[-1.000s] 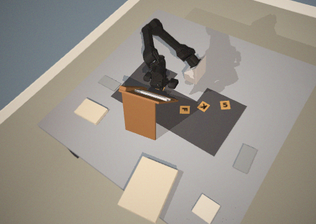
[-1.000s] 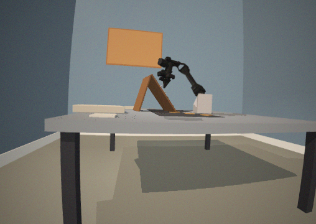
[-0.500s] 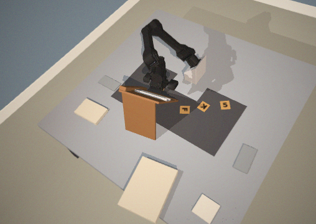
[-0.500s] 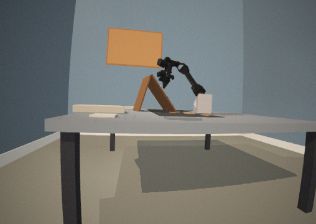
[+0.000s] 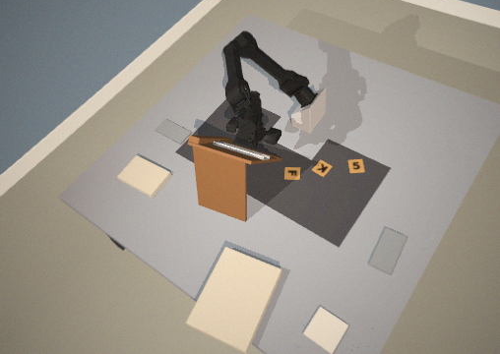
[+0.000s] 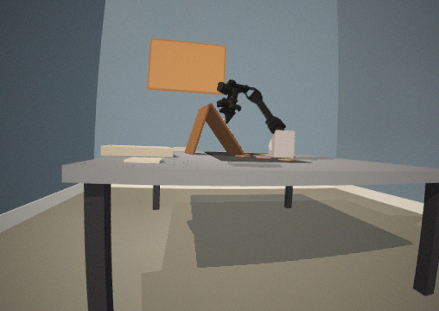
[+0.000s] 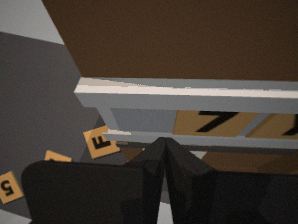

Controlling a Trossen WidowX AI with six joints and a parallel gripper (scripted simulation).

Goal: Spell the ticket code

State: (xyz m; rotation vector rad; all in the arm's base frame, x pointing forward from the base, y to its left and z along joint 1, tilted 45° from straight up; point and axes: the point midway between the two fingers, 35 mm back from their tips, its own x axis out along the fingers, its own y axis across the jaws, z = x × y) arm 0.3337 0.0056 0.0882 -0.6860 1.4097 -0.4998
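My gripper tip is 200 mm to the right of the k tile, 180 mm above it and 130 mm past it. Round my gripper tip: white ticket: 100 mm below, 40 mm behind, 20 mm to the right; then f tile: 180 mm below, 110 mm to the left, 60 mm behind; then y tile: 100 mm to the right, 20 mm ahead, 10 mm below.
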